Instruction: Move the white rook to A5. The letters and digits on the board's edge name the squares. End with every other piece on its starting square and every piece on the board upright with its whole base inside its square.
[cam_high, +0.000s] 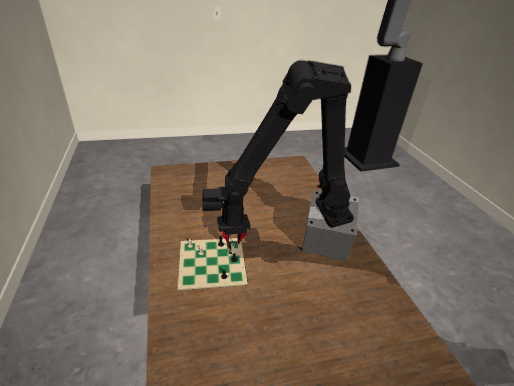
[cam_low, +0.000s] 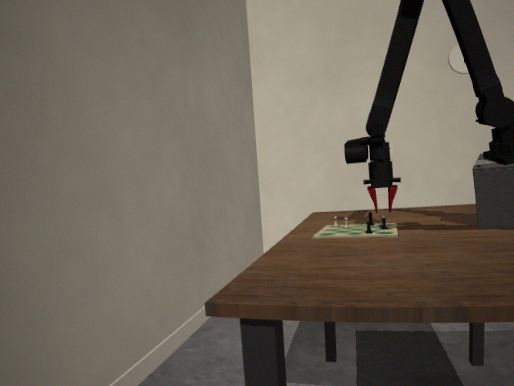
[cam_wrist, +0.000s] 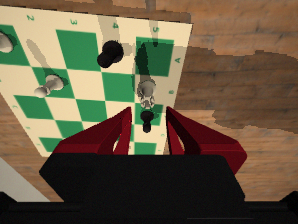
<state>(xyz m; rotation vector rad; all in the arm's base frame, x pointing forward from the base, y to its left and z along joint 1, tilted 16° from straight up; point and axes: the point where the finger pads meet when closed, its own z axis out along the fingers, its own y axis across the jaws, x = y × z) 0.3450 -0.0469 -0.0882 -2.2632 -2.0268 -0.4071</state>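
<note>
Now: hand 3 cm above the white rook. The rest, counted from my hand: chessboard: 8 cm ahead, 2 cm to the left, 5 cm below.
</note>
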